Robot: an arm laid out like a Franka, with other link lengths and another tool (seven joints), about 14 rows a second.
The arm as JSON. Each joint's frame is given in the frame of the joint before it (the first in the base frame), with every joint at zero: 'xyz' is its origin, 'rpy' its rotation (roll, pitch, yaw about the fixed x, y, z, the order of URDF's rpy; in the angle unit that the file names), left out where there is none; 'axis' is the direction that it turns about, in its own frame. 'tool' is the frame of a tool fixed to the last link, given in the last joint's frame.
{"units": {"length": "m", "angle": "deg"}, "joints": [
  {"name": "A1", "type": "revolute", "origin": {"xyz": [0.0, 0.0, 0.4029]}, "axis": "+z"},
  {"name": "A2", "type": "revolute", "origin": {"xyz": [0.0, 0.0, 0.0]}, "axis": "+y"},
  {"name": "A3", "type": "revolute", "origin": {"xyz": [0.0, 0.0, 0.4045]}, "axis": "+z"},
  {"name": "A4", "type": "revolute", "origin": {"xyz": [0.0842, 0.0, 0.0]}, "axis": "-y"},
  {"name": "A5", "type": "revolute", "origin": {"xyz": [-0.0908, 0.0, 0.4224]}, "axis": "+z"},
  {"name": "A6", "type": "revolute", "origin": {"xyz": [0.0, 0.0, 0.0]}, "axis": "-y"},
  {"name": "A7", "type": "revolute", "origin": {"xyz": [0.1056, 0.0, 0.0]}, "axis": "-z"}
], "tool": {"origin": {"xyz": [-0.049, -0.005, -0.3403], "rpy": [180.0, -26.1, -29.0]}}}
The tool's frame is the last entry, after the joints.
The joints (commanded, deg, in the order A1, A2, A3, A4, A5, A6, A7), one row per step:
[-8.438 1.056 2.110 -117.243 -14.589 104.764 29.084]
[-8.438 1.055 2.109 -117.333 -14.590 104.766 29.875]
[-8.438 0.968 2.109 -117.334 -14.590 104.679 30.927]
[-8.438 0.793 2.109 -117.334 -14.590 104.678 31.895]
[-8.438 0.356 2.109 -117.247 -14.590 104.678 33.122]
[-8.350 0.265 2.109 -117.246 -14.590 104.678 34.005]
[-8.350 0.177 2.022 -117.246 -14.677 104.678 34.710]
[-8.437 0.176 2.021 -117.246 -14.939 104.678 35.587]
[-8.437 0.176 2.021 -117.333 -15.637 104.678 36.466]
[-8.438 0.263 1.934 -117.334 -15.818 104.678 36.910]
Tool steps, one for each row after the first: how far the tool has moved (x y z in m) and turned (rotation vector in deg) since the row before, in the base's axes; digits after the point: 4 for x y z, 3 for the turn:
[-0.0005 0.0007 -0.0008 -0.185 -0.085 -0.747]
[-0.0001 0.0008 0.0005 -0.273 -0.229 -1.013]
[0.0005 0.0007 0.0012 -0.263 -0.383 -0.915]
[0.0016 0.0008 0.0040 -0.367 -0.787 -1.161]
[0.0006 0.0014 0.0006 -0.220 -0.285 -0.748]
[0.0002 -0.0007 0.0006 -0.254 -0.234 -0.715]
[0.0001 -0.0015 0.0000 -0.435 -0.171 -0.798]
[-0.0004 -0.0031 -0.0002 -0.810 -0.047 -0.509]
[-0.0001 -0.0014 -0.0007 -0.251 0.000 -0.423]

